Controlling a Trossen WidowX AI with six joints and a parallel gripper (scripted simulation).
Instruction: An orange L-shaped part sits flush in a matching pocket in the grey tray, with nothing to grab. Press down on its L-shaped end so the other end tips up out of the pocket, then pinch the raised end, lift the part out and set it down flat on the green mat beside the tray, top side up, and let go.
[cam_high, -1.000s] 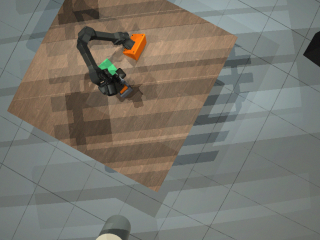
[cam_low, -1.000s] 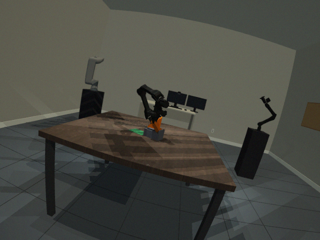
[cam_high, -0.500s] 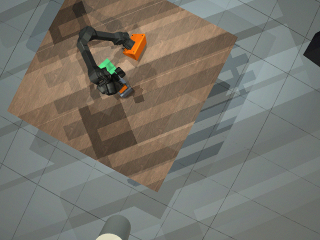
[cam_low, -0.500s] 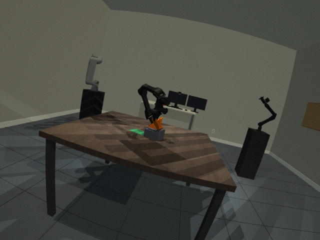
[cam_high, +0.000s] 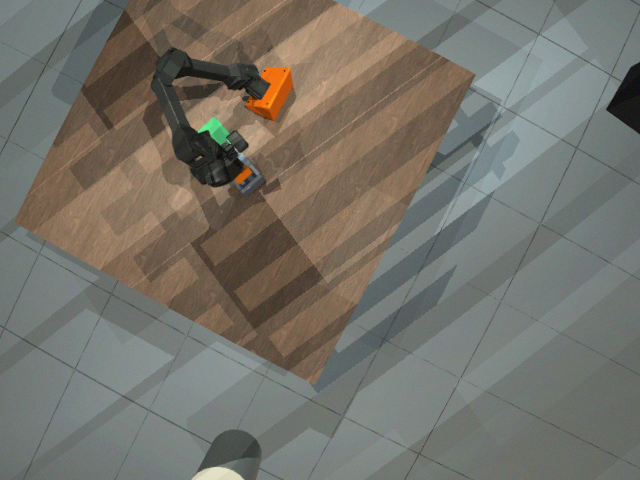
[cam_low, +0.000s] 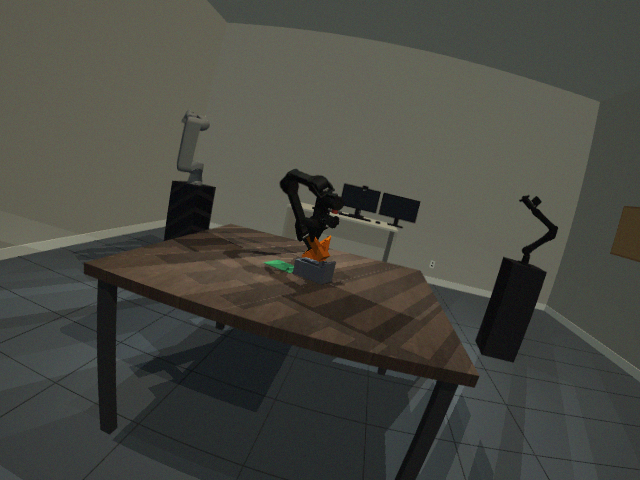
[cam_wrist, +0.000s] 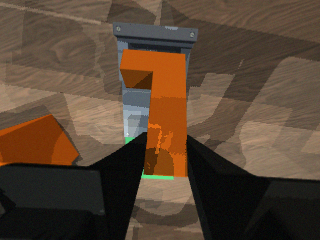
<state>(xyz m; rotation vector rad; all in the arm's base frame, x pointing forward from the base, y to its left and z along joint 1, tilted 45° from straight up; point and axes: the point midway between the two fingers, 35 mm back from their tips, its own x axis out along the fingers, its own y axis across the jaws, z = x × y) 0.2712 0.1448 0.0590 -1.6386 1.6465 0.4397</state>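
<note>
Right now the green mat is 17 cm below my gripper tip, 13 cm to the right of it and 5 cm behind it. Also, from my gripper tip: orange L-shaped part 3 cm to the left, 3 cm below, 1 cm behind; tray 17 cm below, 2 cm to the left, 1 cm behind.
</note>
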